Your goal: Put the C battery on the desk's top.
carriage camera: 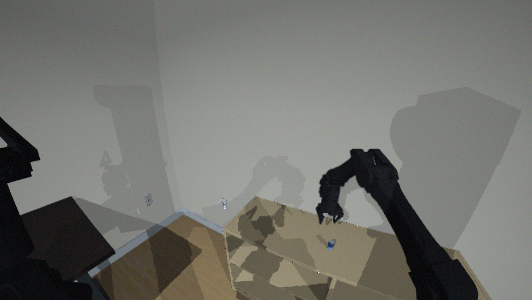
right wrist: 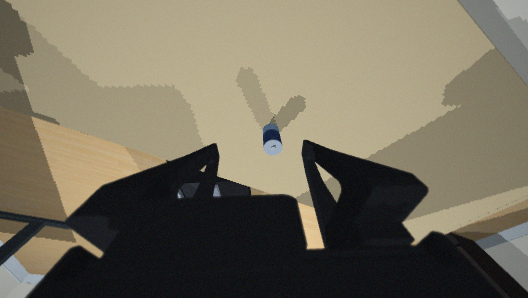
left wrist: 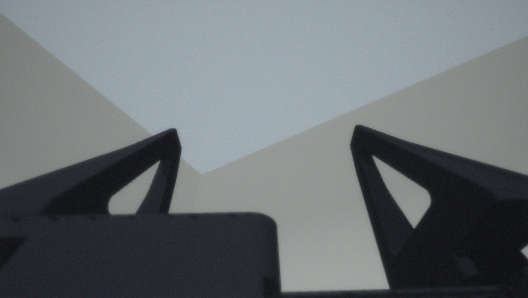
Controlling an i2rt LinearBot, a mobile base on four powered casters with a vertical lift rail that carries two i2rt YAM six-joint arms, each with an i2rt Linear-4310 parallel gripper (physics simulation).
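Places are measured from the left arm's base along level axes (x ahead, y left, z up), in metres.
Pixels of known places: left gripper, fingertip midpoint: (left wrist: 265, 136); right gripper, fingertip midpoint: (carriage camera: 327, 223) (right wrist: 260, 148).
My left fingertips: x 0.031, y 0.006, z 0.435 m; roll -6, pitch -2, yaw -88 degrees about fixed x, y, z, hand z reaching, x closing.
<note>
Behind a point stands the place of what it marks.
The C battery (carriage camera: 331, 245) {x 0.419, y -0.683, z -0.238 m} (right wrist: 272, 140) {x 0.443, y -0.686, z -0.225 m}, a small blue cylinder with a pale end, stands upright on the beige top of a unit with open compartments (carriage camera: 350, 255) {x 0.379, y -0.770, z -0.272 m} (right wrist: 350, 60) {x 0.527, y -0.788, z -0.272 m}. My right gripper (carriage camera: 329, 221) {x 0.482, y -0.670, z -0.154 m} (right wrist: 260, 148) {x 0.482, y -0.670, z -0.154 m} is open and empty, pointing down above that beige top. In the right wrist view the battery shows between the directions of its fingertips, beyond them and apart from them. My left gripper (left wrist: 265, 136) {x 0.031, y 0.006, z 0.435 m} is open and empty, facing walls and ceiling. A dark brown top (carriage camera: 65, 235) {x 0.384, y 0.595, z -0.162 m} at the left may be the desk; I cannot tell.
Walls meet in a corner behind the furniture, with two small pale fittings (carriage camera: 148, 199) {x 1.145, y 0.739, z -0.482 m} (carriage camera: 224, 203) {x 1.096, y -0.027, z -0.474 m} low on them. Wooden floor (carriage camera: 215, 280) {x 0.654, y 0.007, z -0.883 m} (right wrist: 90, 165) {x -0.112, y 0.479, z -0.882 m} lies between the dark top and the beige unit. A dark bar frame (right wrist: 30, 225) {x -0.666, y 1.280, z -0.817 m} shows at the lower left of the right wrist view.
</note>
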